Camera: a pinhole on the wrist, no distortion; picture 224 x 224 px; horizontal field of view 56.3 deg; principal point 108.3 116.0 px. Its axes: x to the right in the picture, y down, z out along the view. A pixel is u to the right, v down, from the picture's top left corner.
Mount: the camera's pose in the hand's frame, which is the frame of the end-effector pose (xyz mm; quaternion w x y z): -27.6 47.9 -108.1 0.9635 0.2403 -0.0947 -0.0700
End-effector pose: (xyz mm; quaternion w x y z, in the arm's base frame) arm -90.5 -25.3 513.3 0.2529 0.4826 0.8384 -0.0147
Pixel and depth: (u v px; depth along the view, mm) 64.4 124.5 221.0
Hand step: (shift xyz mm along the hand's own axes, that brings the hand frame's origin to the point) -119.6 -35.3 80.8
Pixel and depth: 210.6 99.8 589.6
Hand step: 121.0 -309.2 424.0
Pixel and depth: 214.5 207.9 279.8
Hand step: 60.9 3.9 214.0
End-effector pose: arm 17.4 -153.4 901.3 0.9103 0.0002 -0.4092 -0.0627
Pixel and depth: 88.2 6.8 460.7
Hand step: -191.7 -361.6 170.1
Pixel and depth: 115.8 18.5 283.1
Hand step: -90.7 -196.6 75.9
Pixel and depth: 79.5 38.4 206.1
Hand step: -106.5 -106.5 29.9
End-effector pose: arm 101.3 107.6 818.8 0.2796 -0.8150 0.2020 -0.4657
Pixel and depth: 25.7 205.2 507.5
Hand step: -312.7 44.9 404.9
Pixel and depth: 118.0 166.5 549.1
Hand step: -109.7 -87.8 434.6
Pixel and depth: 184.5 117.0 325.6
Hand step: 17.4 -118.6 192.4
